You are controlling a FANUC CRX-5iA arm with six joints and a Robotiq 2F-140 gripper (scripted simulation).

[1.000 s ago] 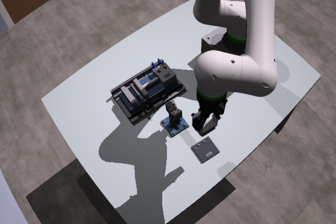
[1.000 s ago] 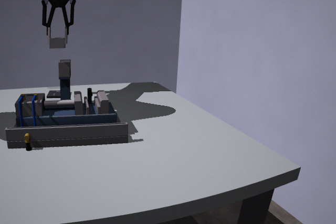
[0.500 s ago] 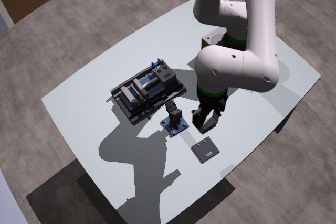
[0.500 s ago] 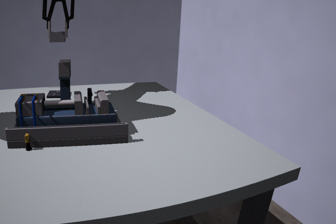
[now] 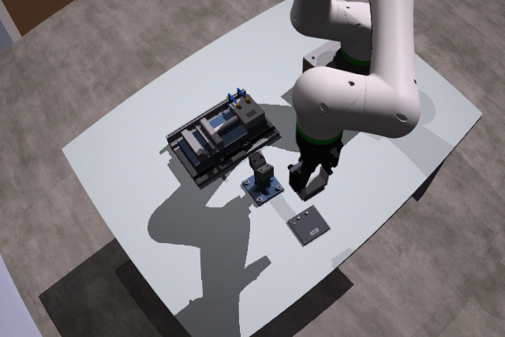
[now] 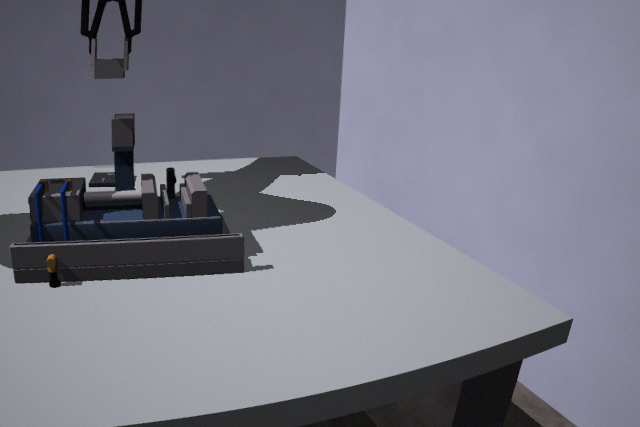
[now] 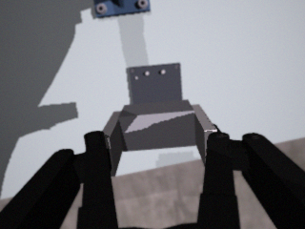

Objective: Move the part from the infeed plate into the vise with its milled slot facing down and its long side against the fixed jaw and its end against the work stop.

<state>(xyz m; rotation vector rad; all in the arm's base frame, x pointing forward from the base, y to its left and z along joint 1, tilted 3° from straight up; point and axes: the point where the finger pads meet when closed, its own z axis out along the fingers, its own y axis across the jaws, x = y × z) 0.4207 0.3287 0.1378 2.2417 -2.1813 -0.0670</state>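
Right now the part is 3 cm below my hand and 1 cm to the left of it. Also, from my hand: dark infeed plate 26 cm below, 1 cm to the left; blue work stop 29 cm to the right, 20 cm below, 14 cm ahead; black work stop 31 cm to the right, 17 cm below, 14 cm ahead.
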